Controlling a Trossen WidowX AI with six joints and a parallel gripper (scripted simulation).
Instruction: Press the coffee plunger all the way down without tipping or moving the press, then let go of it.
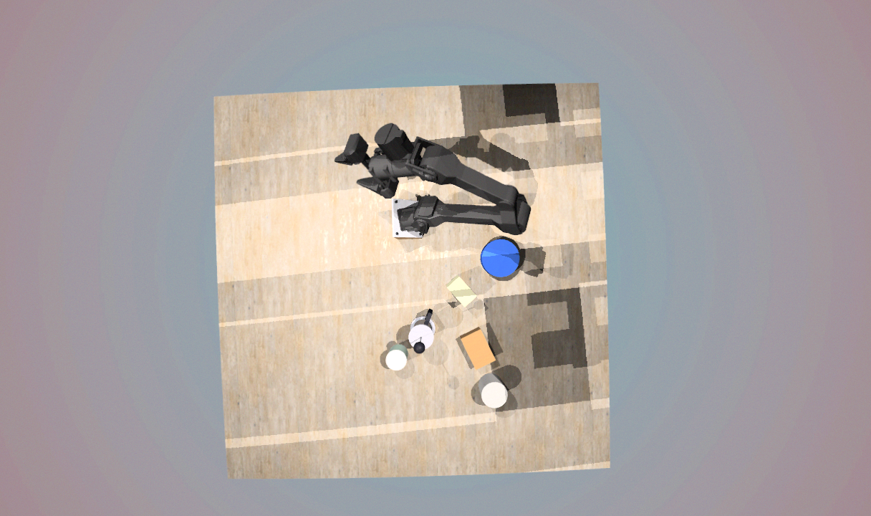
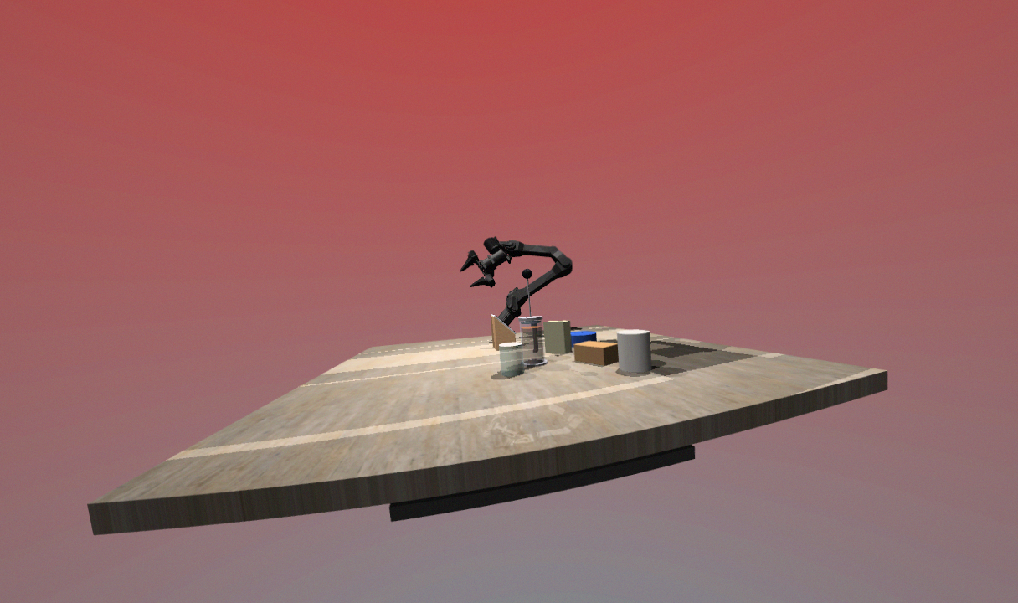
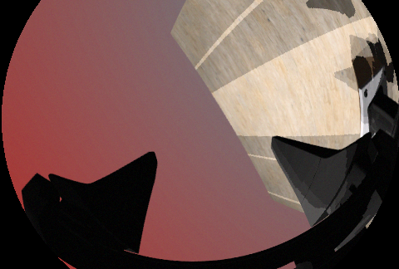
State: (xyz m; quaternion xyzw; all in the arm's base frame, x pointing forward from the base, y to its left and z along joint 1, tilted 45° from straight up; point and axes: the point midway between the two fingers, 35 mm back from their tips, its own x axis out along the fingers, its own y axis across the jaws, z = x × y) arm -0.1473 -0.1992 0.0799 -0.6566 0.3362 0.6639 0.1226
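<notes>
Now: the coffee press 460 mm ahead of my gripper tip, 170 mm below it and 110 mm to the left of it. From my gripper tip the other things lie so: pale cup (540 mm ahead, 260 mm below); then cream box (370 mm ahead, 250 mm below, 240 mm to the left); then orange box (570 mm ahead, 280 mm below, 260 mm to the left).
</notes>
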